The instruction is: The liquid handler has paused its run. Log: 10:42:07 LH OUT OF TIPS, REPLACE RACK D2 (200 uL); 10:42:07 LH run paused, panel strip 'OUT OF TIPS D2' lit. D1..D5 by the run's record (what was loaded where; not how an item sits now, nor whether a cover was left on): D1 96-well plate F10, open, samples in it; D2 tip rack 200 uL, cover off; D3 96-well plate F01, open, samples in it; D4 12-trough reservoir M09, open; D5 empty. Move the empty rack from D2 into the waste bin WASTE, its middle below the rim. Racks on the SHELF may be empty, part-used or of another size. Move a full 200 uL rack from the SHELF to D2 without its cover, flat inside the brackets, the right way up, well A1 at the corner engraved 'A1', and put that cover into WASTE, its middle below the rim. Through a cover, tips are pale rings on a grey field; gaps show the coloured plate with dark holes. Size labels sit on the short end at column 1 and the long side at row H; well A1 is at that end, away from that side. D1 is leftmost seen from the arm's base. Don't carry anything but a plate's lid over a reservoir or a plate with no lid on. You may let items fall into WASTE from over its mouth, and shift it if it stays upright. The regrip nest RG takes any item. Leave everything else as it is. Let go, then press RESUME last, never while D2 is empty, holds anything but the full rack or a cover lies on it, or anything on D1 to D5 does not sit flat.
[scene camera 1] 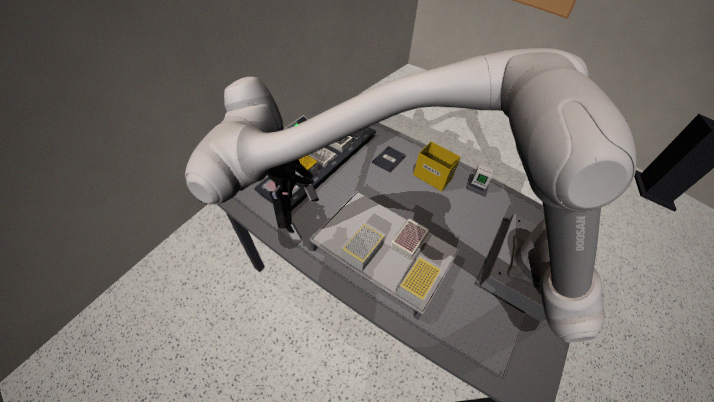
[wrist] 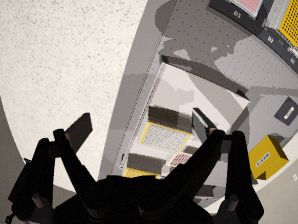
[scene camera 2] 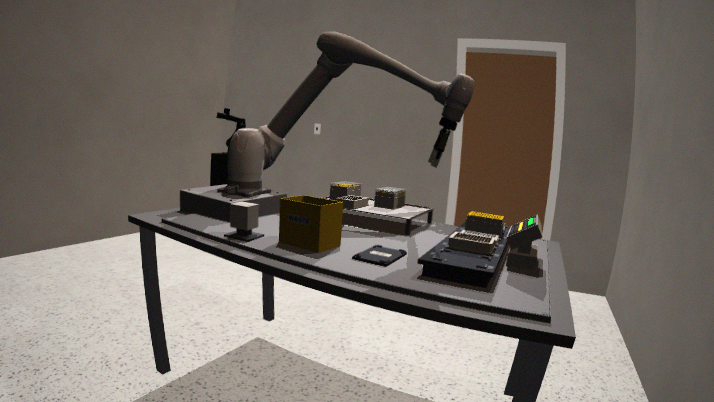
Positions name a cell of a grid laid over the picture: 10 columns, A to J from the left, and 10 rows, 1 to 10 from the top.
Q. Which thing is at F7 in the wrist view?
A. A clear rack cover.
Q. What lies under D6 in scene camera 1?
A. My gripper.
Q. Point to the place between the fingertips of my gripper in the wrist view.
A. E6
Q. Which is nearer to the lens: the yellow waste bin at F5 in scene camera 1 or the clear rack cover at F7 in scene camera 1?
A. The clear rack cover.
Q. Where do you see a resume button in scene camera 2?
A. At D6
